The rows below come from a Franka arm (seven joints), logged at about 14 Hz.
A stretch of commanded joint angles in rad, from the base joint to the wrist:
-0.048, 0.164, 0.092, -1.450, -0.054, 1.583, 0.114
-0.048, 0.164, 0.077, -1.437, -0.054, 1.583, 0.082
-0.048, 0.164, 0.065, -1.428, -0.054, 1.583, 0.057
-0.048, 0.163, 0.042, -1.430, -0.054, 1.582, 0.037
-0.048, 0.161, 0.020, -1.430, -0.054, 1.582, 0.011
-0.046, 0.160, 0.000, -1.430, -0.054, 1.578, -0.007
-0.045, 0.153, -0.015, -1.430, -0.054, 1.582, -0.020
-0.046, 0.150, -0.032, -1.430, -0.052, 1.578, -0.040
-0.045, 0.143, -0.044, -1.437, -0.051, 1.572, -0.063
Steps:
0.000, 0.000, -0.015, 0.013, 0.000, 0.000, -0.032
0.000, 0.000, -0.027, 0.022, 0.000, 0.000, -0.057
0.000, -0.001, -0.050, 0.020, 0.000, -0.001, -0.077
0.000, -0.003, -0.072, 0.020, 0.000, -0.001, -0.103
0.002, -0.004, -0.092, 0.020, 0.000, -0.005, -0.121
0.003, -0.011, -0.107, 0.020, 0.000, -0.001, -0.134
0.002, -0.014, -0.124, 0.020, 0.002, -0.005, -0.154
0.003, -0.021, -0.136, 0.013, 0.003, -0.011, -0.177

